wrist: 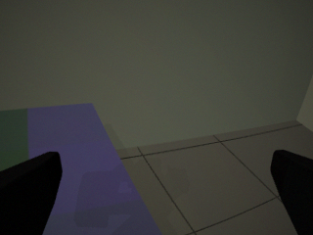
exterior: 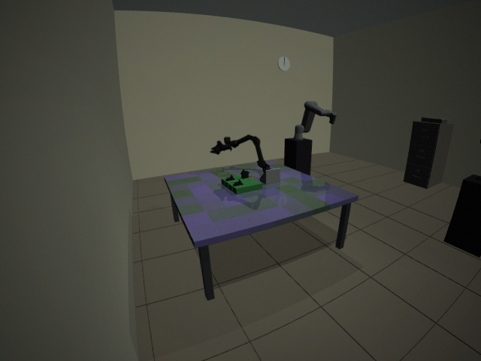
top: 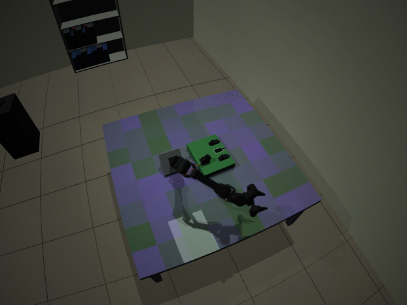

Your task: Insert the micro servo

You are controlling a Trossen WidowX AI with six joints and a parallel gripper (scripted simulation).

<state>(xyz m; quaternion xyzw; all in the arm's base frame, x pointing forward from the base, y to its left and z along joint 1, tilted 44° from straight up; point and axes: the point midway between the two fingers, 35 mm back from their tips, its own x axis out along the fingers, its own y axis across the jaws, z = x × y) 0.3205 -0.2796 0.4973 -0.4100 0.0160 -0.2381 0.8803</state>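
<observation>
The green deck lies 550 mm to the left of my gripper tip, 210 mm below it and 120 mm behind it.
</observation>
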